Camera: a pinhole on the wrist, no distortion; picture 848 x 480 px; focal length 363.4 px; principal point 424.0 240.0 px. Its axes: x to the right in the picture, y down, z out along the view. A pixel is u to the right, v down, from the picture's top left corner.
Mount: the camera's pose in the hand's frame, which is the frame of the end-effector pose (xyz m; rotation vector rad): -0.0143 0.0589 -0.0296 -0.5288 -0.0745 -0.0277
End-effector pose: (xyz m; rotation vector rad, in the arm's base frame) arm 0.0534 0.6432 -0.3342 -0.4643 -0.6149 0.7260
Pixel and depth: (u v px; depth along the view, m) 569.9 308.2 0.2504
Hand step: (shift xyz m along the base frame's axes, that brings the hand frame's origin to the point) -0.1752 0.2320 0.0178
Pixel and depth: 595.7 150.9 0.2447
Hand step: -0.1575 0.1855 0.1139
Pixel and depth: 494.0 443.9 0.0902
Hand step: -0.0853 0.1020 -0.0693
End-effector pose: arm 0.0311 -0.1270 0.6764 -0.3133 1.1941 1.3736
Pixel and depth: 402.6 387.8 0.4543
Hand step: -0.2456 0.2873 0.3641
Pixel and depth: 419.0 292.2 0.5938
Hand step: -0.1543 0.4192 0.4272
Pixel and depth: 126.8 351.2 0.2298
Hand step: -0.0978 0.0303 0.3241
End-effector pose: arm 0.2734 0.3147 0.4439 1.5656 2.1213 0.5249
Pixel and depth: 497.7 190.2 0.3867
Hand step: 0.3430 0.1068 -0.1687
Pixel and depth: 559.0 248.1 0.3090
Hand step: 0.2885 0.1488 -0.0899
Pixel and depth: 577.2 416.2 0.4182
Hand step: 0.4487 0.2729 0.0242
